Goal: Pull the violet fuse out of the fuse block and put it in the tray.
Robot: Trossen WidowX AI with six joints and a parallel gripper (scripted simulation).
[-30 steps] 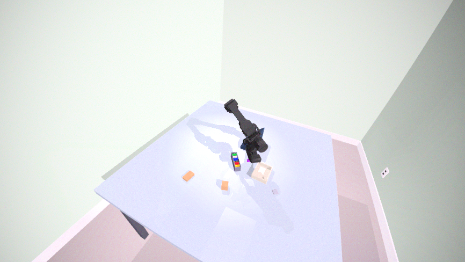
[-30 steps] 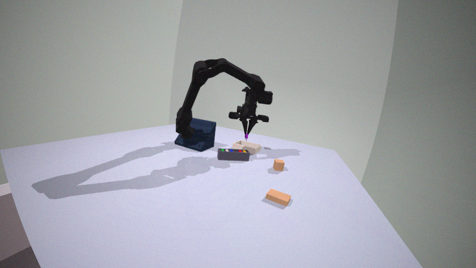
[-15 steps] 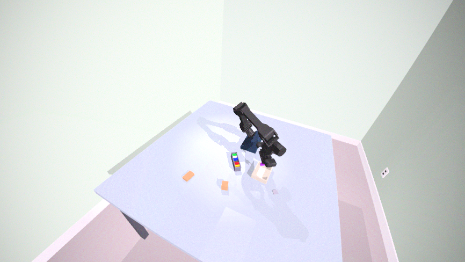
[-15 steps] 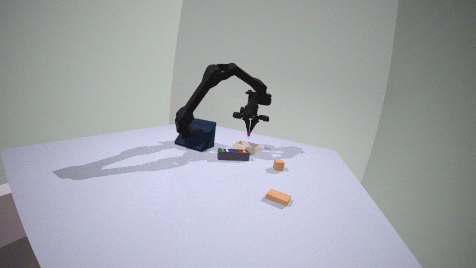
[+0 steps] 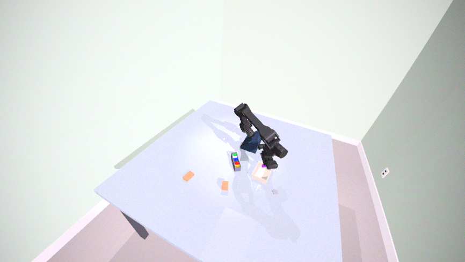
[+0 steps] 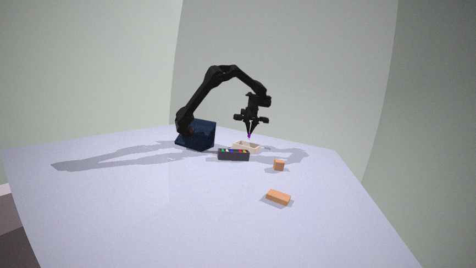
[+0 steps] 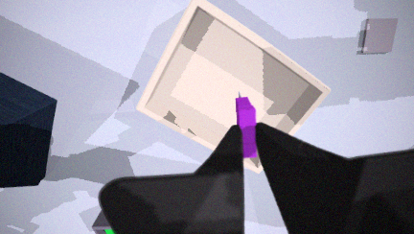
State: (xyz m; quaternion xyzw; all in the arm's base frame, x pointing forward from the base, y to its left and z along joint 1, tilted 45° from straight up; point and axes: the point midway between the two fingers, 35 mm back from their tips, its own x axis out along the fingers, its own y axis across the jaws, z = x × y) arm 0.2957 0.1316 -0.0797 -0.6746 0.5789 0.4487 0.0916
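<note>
The violet fuse is 10 mm below my gripper tip. Also, from my gripper tip: small pale chip 100 mm to the left, 100 mm ahead, 80 mm below; cream tray 80 mm below; small cube 190 mm to the right, 190 mm ahead, 70 mm below.
</note>
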